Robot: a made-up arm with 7 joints. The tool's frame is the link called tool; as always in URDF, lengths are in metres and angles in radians. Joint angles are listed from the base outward.
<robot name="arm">
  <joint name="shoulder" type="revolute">
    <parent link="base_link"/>
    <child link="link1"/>
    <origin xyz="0 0 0.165"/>
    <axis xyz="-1 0 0"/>
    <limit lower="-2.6" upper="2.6"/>
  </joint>
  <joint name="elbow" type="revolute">
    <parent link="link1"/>
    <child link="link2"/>
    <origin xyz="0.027 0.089 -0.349"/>
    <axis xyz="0 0 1"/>
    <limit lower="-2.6" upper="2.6"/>
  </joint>
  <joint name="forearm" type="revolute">
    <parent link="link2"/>
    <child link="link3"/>
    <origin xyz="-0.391 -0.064 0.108"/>
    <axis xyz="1 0 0"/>
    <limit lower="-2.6" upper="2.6"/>
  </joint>
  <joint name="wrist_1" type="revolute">
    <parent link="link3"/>
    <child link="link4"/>
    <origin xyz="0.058 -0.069 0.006"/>
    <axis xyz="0 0 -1"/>
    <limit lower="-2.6" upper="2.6"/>
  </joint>
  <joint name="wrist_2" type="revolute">
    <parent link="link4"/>
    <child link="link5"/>
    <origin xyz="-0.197 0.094 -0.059"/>
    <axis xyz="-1 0 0"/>
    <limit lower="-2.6" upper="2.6"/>
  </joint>
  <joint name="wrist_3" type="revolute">
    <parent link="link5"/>
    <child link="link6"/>
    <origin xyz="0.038 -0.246 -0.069"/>
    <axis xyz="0 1 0"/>
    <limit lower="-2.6" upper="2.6"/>
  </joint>
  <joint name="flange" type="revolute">
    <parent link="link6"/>
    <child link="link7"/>
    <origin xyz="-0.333 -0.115 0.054"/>
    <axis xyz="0 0 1"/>
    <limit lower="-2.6" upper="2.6"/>
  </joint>
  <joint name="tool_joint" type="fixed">
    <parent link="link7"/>
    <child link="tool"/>
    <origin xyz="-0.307 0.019 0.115"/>
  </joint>
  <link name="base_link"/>
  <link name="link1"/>
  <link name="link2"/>
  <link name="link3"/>
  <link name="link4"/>
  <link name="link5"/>
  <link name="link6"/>
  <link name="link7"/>
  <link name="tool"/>
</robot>
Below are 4 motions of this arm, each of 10 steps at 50 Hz.
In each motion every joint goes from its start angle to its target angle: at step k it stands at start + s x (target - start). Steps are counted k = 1, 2, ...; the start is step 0. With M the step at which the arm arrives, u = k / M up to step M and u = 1 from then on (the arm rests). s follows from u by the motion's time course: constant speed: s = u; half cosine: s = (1 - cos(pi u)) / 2; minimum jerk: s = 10 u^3 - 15 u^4 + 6 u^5.
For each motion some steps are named. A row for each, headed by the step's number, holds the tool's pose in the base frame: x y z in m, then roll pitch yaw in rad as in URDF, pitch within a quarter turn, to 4 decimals.
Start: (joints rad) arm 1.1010 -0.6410 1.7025 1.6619 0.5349 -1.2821 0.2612
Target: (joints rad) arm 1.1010 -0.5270 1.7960 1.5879 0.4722 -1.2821 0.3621
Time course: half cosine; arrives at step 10
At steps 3, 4, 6, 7, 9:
3: -0.5522 0.6177 -0.4179 -0.1054 -0.6403 -1.3144
4: -0.5699 0.6126 -0.4111 -0.1123 -0.6342 -1.2837
6: -0.6082 0.6007 -0.3950 -0.1258 -0.6195 -1.2173
7: -0.6251 0.5949 -0.3873 -0.1311 -0.6123 -1.1881
9: -0.6466 0.5872 -0.3768 -0.1373 -0.6026 -1.1508

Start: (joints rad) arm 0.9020 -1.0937 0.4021 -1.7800 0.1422 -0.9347 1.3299
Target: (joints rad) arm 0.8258 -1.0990 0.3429 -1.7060 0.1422 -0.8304 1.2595
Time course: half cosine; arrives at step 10
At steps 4, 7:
4: -0.2040 -0.7899 0.0631 -0.7746 0.6835 2.2621
7: -0.2598 -0.7858 0.0468 -0.7856 0.6480 2.1589

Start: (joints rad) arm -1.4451 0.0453 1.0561 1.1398 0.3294 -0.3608 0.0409
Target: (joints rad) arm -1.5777 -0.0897 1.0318 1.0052 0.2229 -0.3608 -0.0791
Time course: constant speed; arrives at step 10
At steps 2, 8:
2: -0.9220 -0.1551 0.5265 2.3045 0.7970 0.6960
8: -0.9234 -0.1274 0.5996 2.5459 0.8416 0.8060

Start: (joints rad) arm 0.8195 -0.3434 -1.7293 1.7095 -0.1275 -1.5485 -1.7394
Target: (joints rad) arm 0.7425 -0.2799 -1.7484 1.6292 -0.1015 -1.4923 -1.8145
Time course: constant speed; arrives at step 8
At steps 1, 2, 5, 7, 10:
1: -0.3376 -0.5150 0.0809 -2.1661 0.0648 -3.0950
2: -0.3386 -0.5150 0.0729 -2.1838 0.0494 -3.0939
5: -0.3422 -0.5138 0.0493 -2.2370 0.0042 -3.0883
7: -0.3450 -0.5121 0.0340 -2.2725 -0.0252 -3.0826
10: -0.3465 -0.5111 0.0264 -2.2902 -0.0396 -3.0791

